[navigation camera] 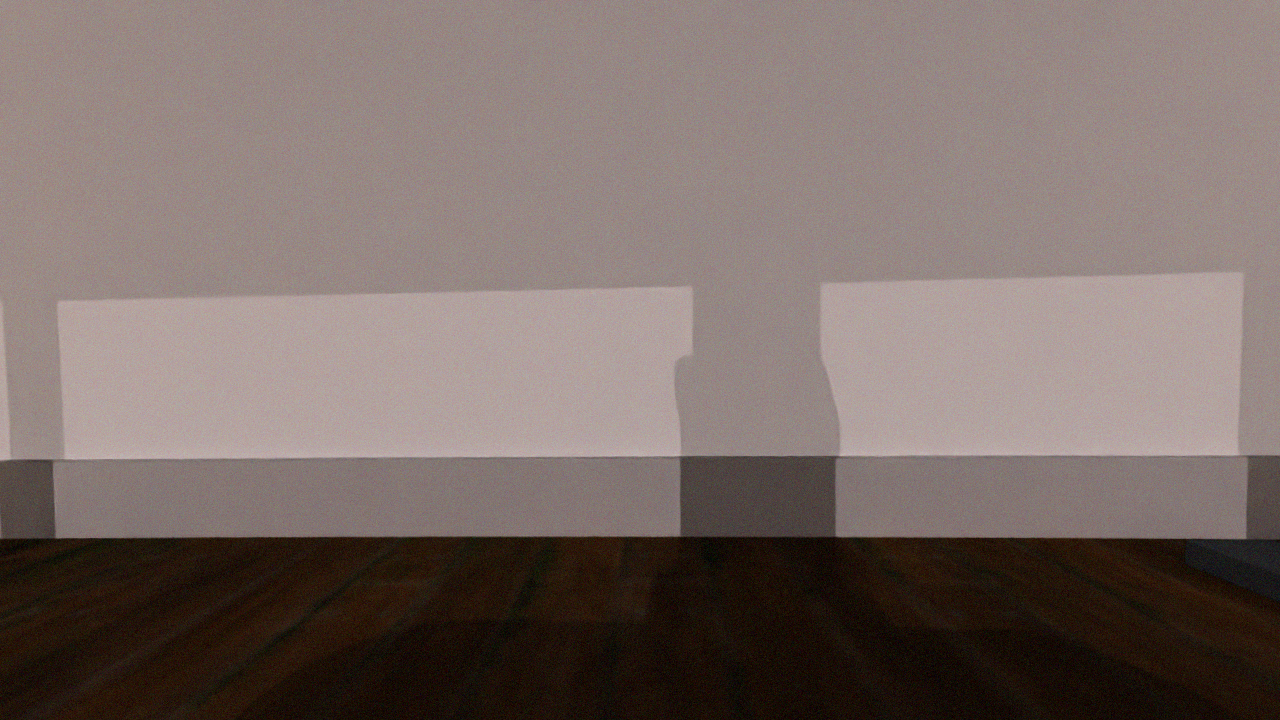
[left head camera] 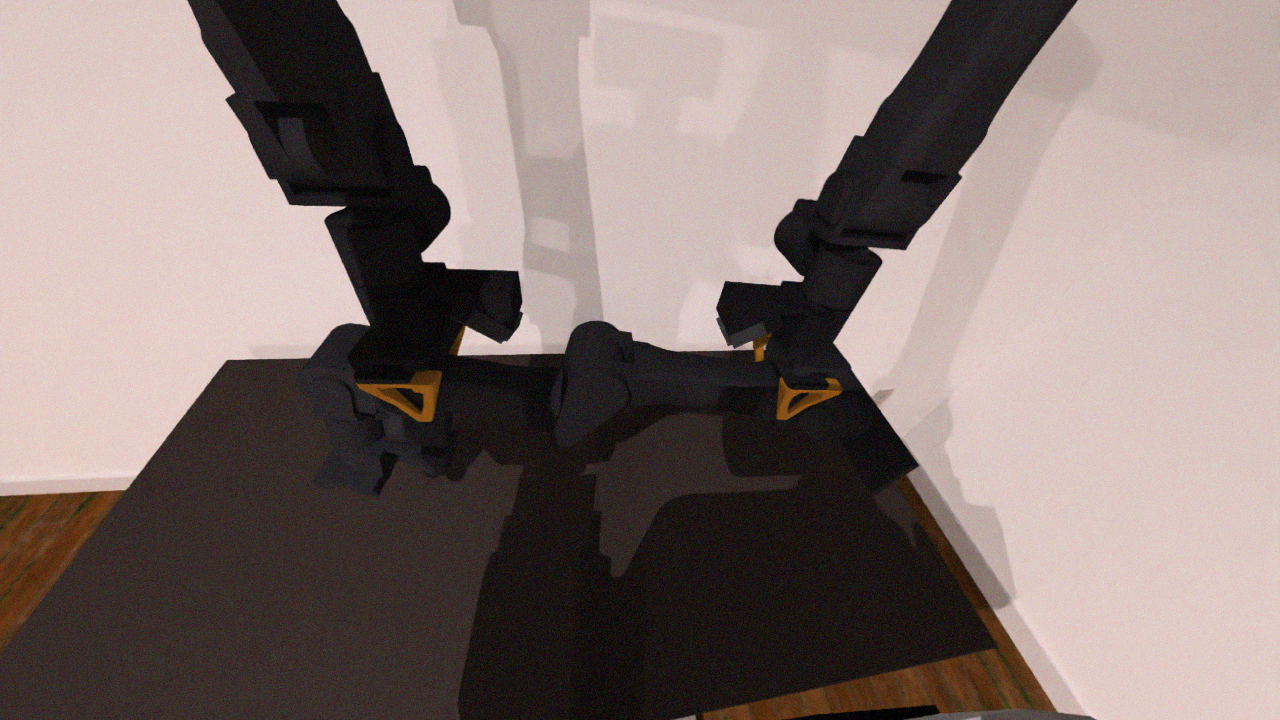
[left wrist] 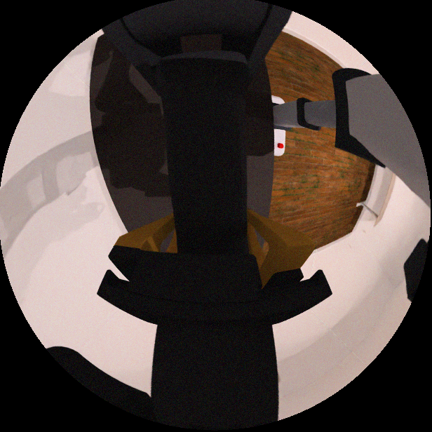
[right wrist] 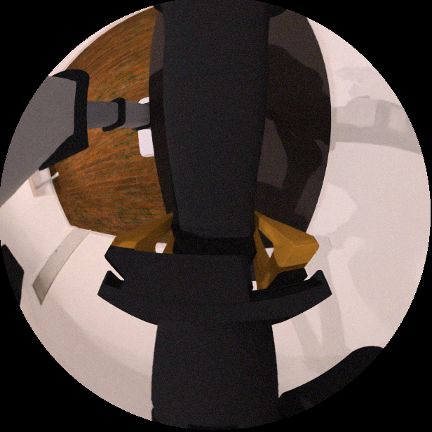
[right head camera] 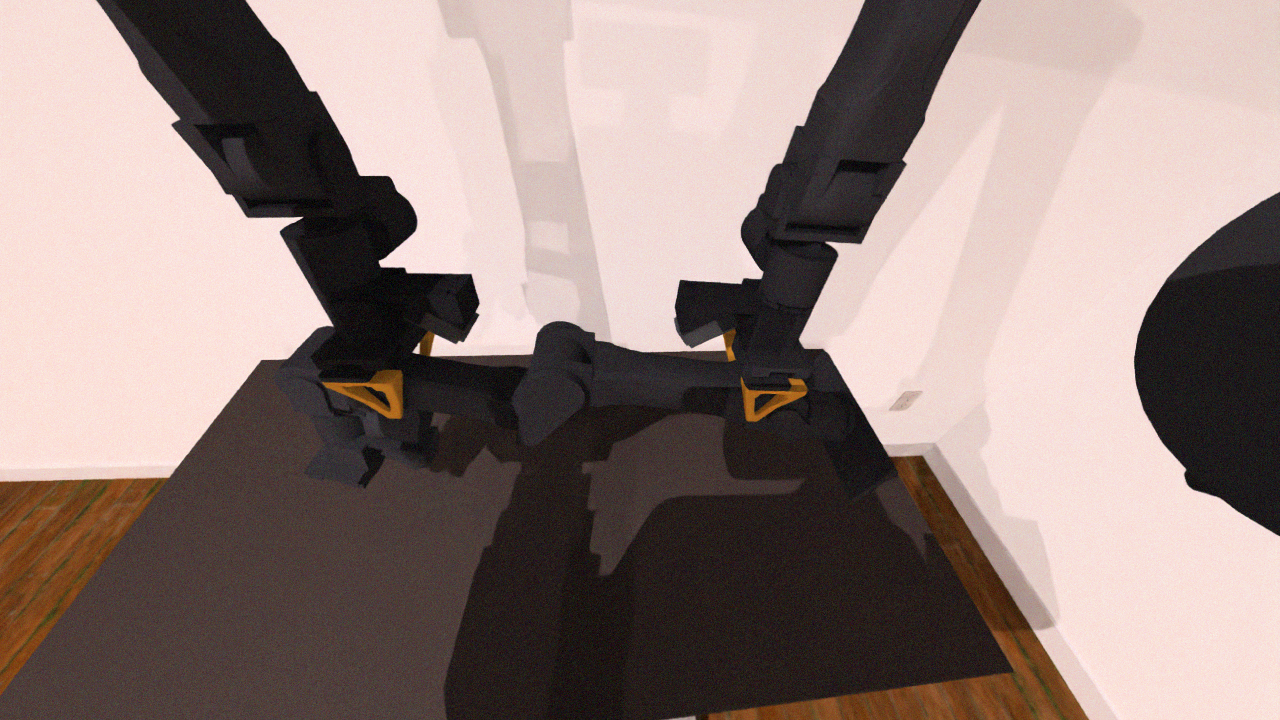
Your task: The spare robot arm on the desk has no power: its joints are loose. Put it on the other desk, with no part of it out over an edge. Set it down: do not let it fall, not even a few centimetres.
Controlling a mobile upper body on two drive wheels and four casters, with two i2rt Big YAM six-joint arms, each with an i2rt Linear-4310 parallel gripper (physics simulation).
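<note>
The dark spare arm (left head camera: pixel 595 394) (right head camera: pixel 552 394) (left wrist: pixel 207 150) (right wrist: pixel 217 125) hangs lengthwise across the far part of the dark desk (left head camera: pixel 223 555) (right head camera: pixel 223 555). Its shadow lies apart from it; the height of the gap is unclear. My left gripper (left head camera: pixel 434 368) (right head camera: pixel 400 368) (left wrist: pixel 214 213) is shut on its left link, beside the folded parts at that end. My right gripper (left head camera: pixel 781 371) (right head camera: pixel 750 371) (right wrist: pixel 214 213) is shut on its right link. The block at the right end (left head camera: pixel 878 458) (right head camera: pixel 861 463) reaches the desk's right edge line in both head views. Its underside is hidden.
White walls (left head camera: pixel 1163 358) (right head camera: pixel 116 268) stand behind and right of the desk. Wooden floor (left head camera: pixel 35 546) (right head camera: pixel 53 537) shows beside it. A dark rounded shape (right head camera: pixel 1226 385) fills the right border of the right head view. A blue-grey bar (navigation camera: pixel 1239 565) lies on the floor at right.
</note>
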